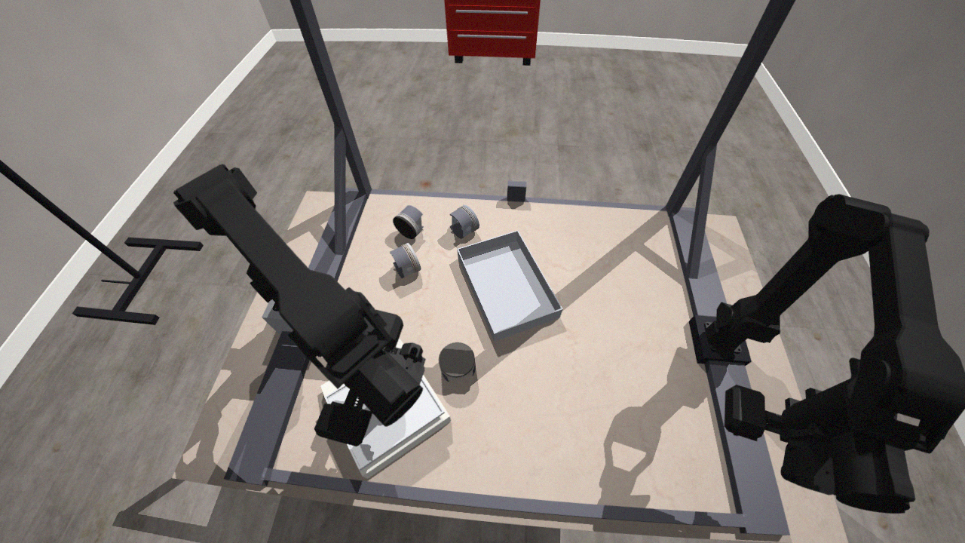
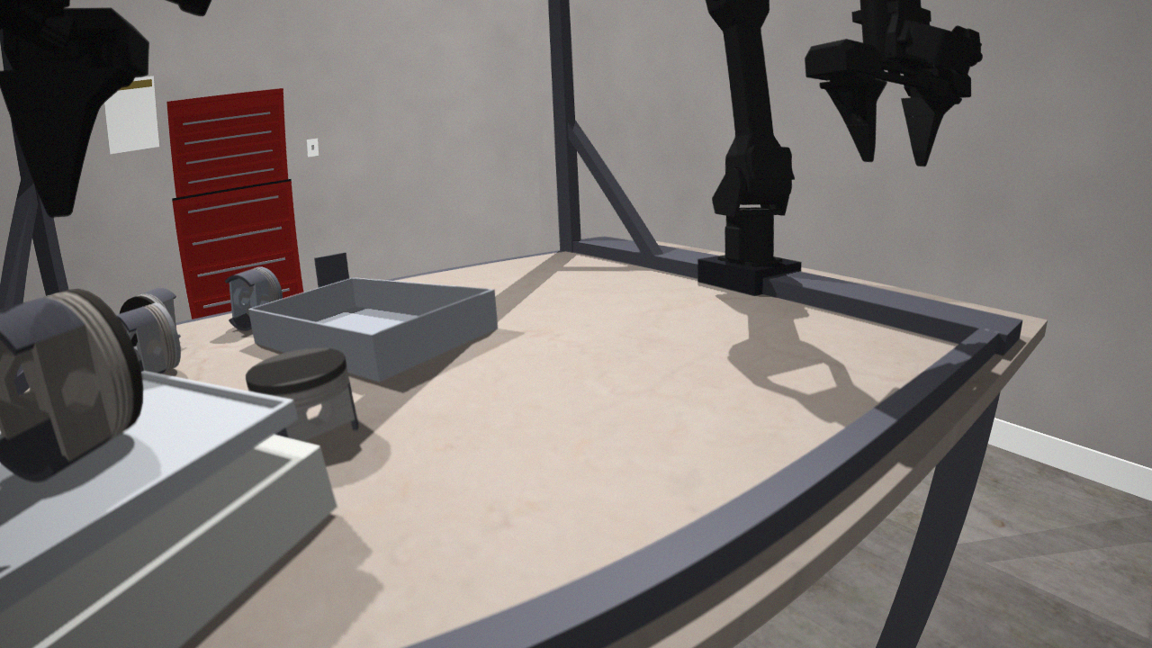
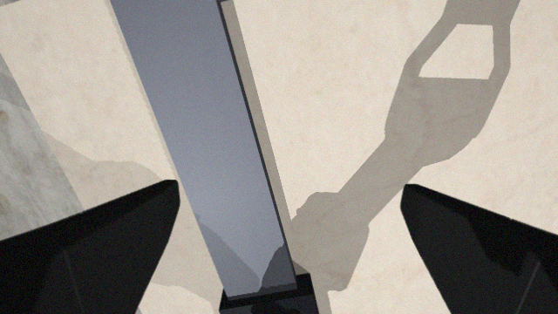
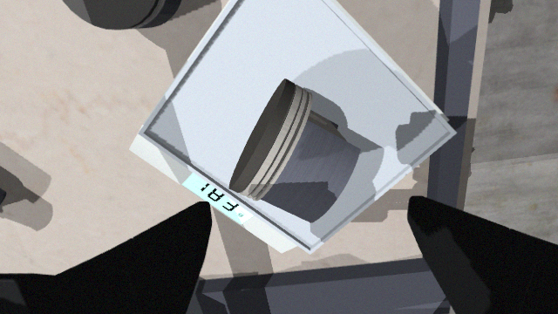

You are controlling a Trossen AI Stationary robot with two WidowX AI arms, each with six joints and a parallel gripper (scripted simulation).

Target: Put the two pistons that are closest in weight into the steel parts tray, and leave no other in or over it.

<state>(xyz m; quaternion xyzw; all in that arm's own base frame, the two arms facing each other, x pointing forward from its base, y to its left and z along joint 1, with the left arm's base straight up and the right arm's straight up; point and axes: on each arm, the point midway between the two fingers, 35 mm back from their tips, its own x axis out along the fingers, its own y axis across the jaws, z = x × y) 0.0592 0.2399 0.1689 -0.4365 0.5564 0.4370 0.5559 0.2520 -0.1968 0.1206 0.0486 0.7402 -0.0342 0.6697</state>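
Observation:
Now: the scale pan 150 mm below my right hand and 10 mm to the right of it. The rest, counted from my right hand: scale 160 mm below, 20 mm to the right, 10 mm behind; steel parts tray 310 mm behind, 200 mm to the left, 190 mm below.

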